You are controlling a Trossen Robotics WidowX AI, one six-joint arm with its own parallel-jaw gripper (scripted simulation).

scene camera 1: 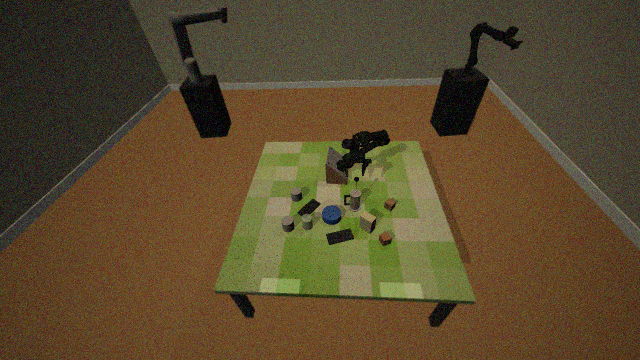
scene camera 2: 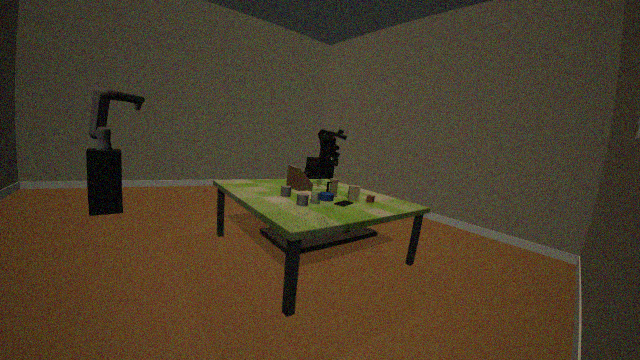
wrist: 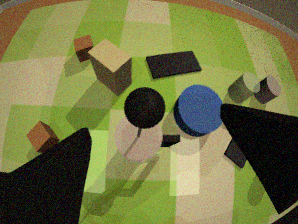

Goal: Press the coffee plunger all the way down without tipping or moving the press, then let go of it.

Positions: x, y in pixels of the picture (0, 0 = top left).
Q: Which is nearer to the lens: the coffee press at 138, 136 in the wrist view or the blue disc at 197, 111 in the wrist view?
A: The coffee press.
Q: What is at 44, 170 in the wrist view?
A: The gripper.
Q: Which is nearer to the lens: the coffee press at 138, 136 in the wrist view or the tan box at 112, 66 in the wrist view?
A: The coffee press.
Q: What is the gripper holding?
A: Nothing.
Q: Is the gripper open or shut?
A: Open.
